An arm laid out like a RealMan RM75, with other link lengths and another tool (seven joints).
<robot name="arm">
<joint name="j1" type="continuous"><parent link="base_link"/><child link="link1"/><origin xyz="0 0 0.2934"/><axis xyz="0 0 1"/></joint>
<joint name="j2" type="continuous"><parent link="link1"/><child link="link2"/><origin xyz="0 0 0" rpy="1.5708 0 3.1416"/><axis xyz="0 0 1"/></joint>
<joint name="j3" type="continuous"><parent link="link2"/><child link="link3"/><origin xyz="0 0.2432 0" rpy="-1.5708 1.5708 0"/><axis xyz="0 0 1"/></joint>
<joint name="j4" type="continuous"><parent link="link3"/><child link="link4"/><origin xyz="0 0 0" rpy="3.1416 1.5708 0"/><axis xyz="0 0 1"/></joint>
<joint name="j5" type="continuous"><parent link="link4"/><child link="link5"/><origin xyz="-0.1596 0 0" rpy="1.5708 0 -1.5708"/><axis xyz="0 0 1"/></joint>
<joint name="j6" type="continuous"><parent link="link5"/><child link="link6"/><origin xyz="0 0 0" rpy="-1.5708 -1.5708 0"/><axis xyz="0 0 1"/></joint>
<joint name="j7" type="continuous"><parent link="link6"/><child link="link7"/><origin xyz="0.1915 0 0" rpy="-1.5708 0 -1.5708"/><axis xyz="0 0 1"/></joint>
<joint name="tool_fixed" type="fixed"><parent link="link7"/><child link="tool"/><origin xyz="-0.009 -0.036 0.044" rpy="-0.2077 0 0.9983"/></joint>
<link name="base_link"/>
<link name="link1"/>
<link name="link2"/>
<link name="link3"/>
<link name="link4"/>
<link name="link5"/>
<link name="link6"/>
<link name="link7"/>
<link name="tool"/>
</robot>
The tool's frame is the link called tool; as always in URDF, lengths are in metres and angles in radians. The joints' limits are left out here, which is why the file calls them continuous.
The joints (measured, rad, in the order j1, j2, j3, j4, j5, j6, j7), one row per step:
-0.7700, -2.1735, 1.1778, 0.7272, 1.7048, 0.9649, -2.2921
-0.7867, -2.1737, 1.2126, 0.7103, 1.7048, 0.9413, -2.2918
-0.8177, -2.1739, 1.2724, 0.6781, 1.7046, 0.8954, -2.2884
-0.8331, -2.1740, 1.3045, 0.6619, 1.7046, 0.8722, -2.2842
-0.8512, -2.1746, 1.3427, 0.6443, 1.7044, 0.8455, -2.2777
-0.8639, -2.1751, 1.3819, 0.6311, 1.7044, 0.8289, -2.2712
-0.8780, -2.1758, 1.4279, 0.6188, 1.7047, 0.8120, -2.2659
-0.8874, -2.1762, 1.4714, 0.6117, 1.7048, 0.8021, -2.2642
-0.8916, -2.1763, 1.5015, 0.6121, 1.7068, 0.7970, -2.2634
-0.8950, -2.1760, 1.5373, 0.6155, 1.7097, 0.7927, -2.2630
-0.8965, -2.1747, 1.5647, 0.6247, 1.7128, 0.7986, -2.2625
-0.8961, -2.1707, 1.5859, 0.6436, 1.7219, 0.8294, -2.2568
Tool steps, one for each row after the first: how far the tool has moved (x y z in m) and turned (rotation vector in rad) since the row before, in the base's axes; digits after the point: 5 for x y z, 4 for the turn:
0.00139, -0.00187, -0.00877, -0.0112, 0.0269, -0.0121
0.00112, -0.00236, -0.01473, -0.0130, 0.0511, -0.0216
-0.00007, -0.00165, -0.00753, -0.0054, 0.0291, -0.0146
-0.00001, -0.00222, -0.00859, -0.0051, 0.0349, -0.0208
-0.00083, -0.00451, -0.00833, -0.0114, 0.0333, -0.0240
-0.00086, -0.00564, -0.00908, -0.0139, 0.0374, -0.0295
-0.00125, -0.00636, -0.00779, -0.0165, 0.0320, -0.0270
-0.00078, -0.00462, -0.00474, -0.0104, 0.0217, -0.0219
-0.00103, -0.00571, -0.00515, -0.0126, 0.0249, -0.0272
0.00036, -0.00597, -0.00330, -0.0152, 0.0169, -0.0278
0.00136, -0.00976, -0.00196, -0.0297, 0.0157, -0.0431

